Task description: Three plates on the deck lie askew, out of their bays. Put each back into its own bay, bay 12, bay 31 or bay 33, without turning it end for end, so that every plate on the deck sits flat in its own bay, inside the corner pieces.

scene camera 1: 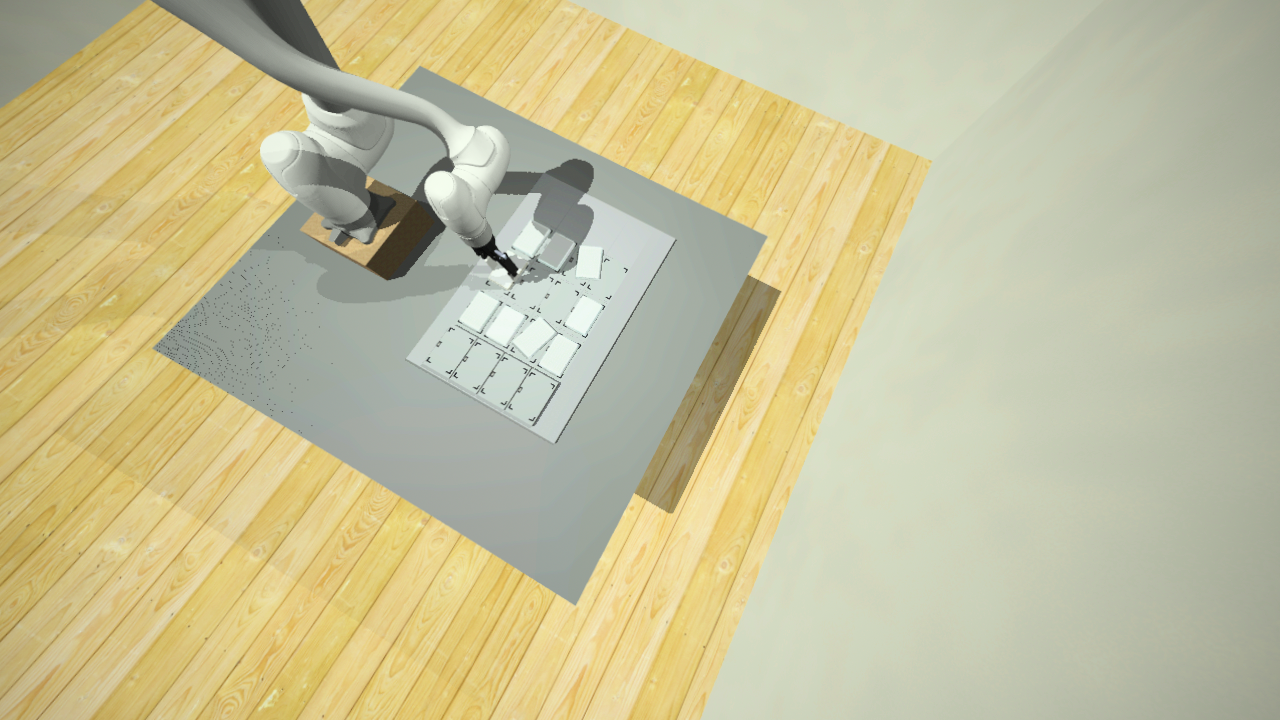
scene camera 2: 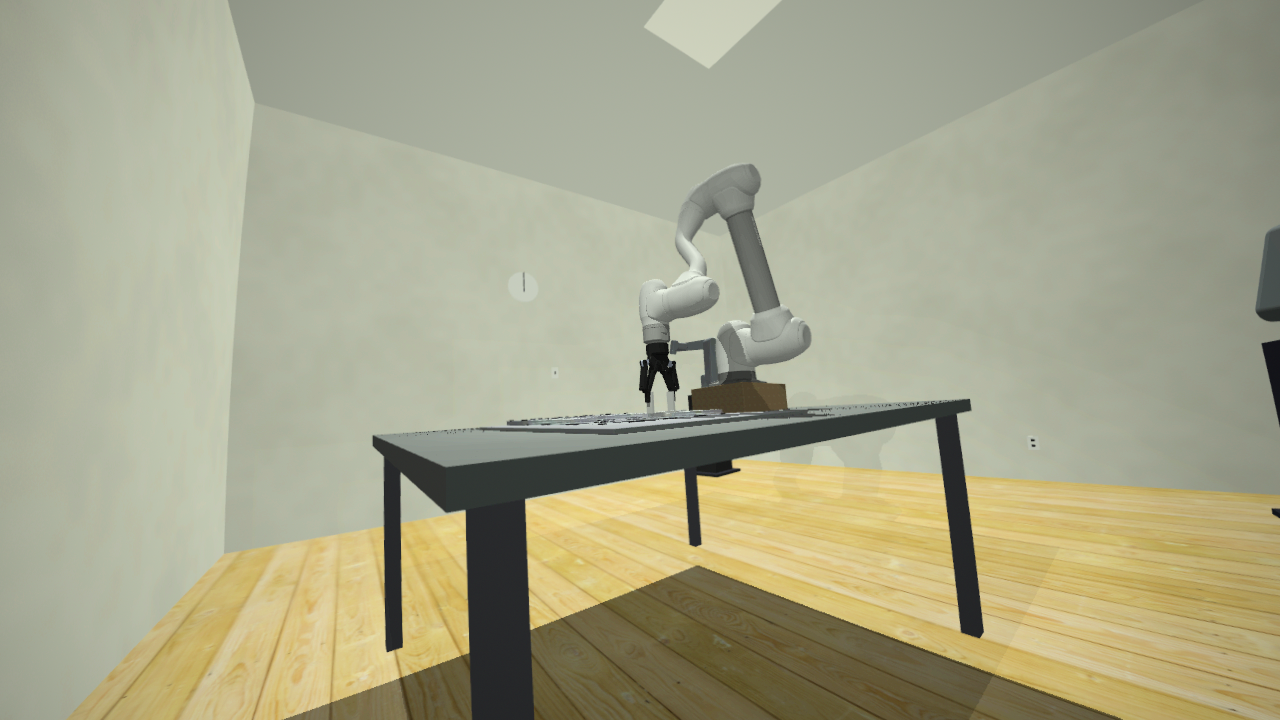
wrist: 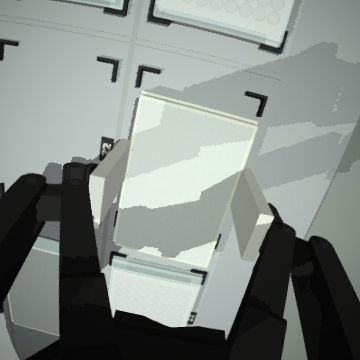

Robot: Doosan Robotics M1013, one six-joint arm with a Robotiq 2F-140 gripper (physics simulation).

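Frame: origin at the arm's base, x ahead, y left, z up, level; millimetres.
Where they show: gripper, between the fingertips: (scene camera 1: 506, 273) (wrist: 182, 171); arm's base, origin of its link: (scene camera 1: 360, 214) (scene camera 2: 737, 386).
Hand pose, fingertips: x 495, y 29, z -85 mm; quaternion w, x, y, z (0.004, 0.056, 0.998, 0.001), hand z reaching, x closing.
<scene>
Each offset is from my fingertips to the top centre of the thing. "*": to the spot under its first point. Level surfaces: height alone.
My gripper (wrist: 182, 171) (scene camera 2: 659, 407) is shut on a pale flat plate {dx +2, dy +14, dz +8 mm} (wrist: 182, 175), with a pad on each long side. The plate hangs over a bay in the wrist view; the bay's black corner pieces {* dx -47, dy -57, dz -11 mm} (wrist: 257, 100) show around it. The height of the gap is hard to tell. In scene camera 1 the gripper (scene camera 1: 508, 275) is at the deck's robot side. One plate {dx +199, dy -174, dz +6 mm} (scene camera 1: 535, 337) lies clearly askew in a row of plates; another plate {dx +253, dy +156, dz +7 mm} (scene camera 1: 588, 261) looks turned on the far side. The deck {dz -11 mm} (scene camera 1: 642, 246) (scene camera 2: 617, 428) is light grey. The held plate's bay number cannot be read.
A plate {dx +18, dy +163, dz +3 mm} (wrist: 150, 295) sits below the held one in the wrist view, and a shaded plate {dx +124, dy +152, dz +3 mm} (wrist: 35, 287) at lower left is partly hidden by the finger. A plate {* dx -14, dy -107, dz +3 mm} (wrist: 225, 15) lies above. The arm's brown base block (scene camera 1: 380, 250) (scene camera 2: 739, 396) stands beside the deck on the table {dz -21 mm} (scene camera 1: 501, 483).
</scene>
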